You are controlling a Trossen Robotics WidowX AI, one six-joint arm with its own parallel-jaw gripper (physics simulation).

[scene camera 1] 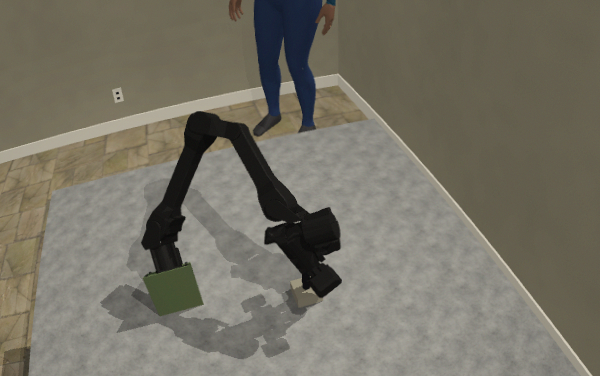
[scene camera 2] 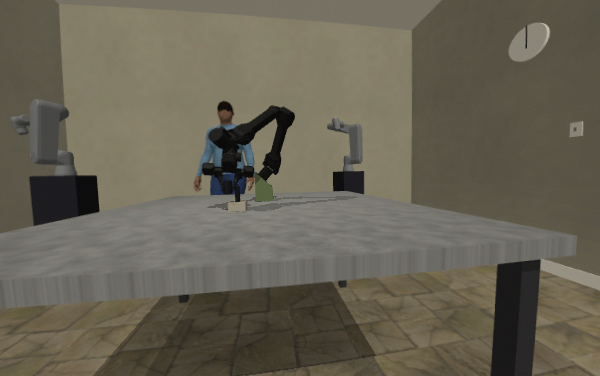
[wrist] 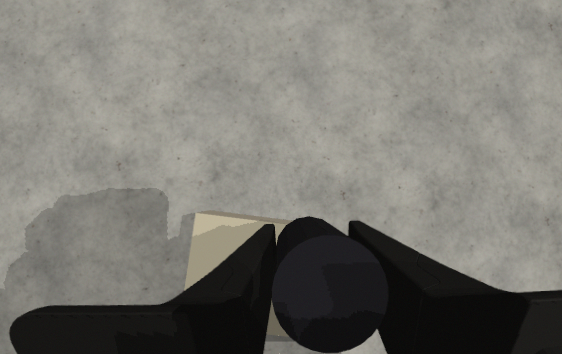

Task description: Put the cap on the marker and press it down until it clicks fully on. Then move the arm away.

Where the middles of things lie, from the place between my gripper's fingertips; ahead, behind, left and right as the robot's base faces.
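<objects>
There is a dark cap (wrist: 326, 285), and I find it 10 mm above my hand and 10 mm behind it. As for the beige block (wrist: 216, 235), it sits 30 mm behind my hand and 30 mm to the left of it, with the block 60 mm below my hand.
</objects>
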